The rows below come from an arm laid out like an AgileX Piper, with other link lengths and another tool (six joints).
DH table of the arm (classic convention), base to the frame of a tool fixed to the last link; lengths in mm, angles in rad. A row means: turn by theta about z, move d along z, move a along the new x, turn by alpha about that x. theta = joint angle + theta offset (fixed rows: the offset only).
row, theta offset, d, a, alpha
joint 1, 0, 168.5, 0, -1.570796
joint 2, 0.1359, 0, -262.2, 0
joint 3, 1.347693, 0, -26.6, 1.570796
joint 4, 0, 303.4, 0, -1.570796
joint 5, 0, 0, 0, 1.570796
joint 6, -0.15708, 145.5, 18.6, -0.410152
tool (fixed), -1.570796, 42.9, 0, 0
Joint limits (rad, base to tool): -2.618..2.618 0..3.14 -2.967..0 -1.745..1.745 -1.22..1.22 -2.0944..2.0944
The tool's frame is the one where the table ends.
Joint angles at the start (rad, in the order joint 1, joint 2, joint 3, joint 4, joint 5, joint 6):
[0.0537 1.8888 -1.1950 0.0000 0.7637 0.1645]
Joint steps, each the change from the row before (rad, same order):
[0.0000 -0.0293 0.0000 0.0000 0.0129 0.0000]
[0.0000 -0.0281 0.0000 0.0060 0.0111 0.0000]
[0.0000 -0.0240 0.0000 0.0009 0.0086 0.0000]
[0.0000 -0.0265 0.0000 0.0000 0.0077 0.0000]
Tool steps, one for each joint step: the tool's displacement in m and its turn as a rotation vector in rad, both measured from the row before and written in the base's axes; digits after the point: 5 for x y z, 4 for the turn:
[0.00039 0.00002 0.01141 0.0009 -0.0164 0.0000]
[0.00031 0.00088 0.01103 0.0060 -0.0167 -0.0032]
[0.00017 0.00015 0.00936 0.0016 -0.0153 -0.0004]
[0.00026 0.00002 0.01035 0.0010 -0.0188 0.0000]

